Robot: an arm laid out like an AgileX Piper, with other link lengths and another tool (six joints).
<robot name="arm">
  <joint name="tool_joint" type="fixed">
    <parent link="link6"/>
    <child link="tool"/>
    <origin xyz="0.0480 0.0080 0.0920" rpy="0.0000 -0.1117 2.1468"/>
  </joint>
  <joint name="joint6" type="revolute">
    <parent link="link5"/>
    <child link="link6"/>
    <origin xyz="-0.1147 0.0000 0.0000" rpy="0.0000 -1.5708 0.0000"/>
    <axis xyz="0 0 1"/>
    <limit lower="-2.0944" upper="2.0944"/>
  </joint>
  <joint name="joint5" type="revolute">
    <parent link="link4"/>
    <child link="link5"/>
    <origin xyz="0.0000 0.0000 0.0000" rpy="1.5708 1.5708 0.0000"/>
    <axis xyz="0 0 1"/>
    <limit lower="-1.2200" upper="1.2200"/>
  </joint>
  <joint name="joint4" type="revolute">
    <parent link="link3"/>
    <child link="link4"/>
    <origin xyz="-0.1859 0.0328 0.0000" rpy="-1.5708 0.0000 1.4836"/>
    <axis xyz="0 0 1"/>
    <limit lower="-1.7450" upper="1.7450"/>
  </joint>
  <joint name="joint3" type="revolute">
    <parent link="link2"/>
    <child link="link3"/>
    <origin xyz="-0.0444 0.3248 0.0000" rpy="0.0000 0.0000 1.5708"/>
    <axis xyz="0 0 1"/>
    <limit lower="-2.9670" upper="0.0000"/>
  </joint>
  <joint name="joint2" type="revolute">
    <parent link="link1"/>
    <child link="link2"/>
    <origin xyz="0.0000 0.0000 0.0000" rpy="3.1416 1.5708 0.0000"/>
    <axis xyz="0 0 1"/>
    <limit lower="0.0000" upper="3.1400"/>
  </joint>
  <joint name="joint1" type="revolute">
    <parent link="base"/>
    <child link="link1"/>
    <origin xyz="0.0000 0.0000 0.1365" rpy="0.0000 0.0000 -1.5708"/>
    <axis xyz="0 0 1"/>
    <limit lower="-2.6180" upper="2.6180"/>
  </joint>
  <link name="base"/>
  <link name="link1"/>
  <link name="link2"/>
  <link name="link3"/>
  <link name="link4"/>
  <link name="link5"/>
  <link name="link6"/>
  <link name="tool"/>
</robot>
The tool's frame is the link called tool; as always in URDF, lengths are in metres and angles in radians.
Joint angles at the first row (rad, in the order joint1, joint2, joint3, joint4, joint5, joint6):
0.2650 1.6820 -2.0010 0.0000 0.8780 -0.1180
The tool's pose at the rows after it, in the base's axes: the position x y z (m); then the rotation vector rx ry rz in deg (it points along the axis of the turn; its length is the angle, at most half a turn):
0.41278, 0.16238, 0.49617, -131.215, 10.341, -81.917
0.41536, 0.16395, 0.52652, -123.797, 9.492, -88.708
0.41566, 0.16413, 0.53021, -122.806, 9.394, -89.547
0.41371, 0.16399, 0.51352, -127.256, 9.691, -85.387
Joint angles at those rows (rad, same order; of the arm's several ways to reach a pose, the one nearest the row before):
0.2650 1.6820 -2.0500 0.0000 0.7390 -0.1180
0.2650 1.6810 -2.0710 0.0070 0.6300 -0.1190
0.2650 1.6810 -2.0720 0.0080 0.6140 -0.1190
0.2650 1.6830 -2.0720 0.0100 0.6910 -0.1230

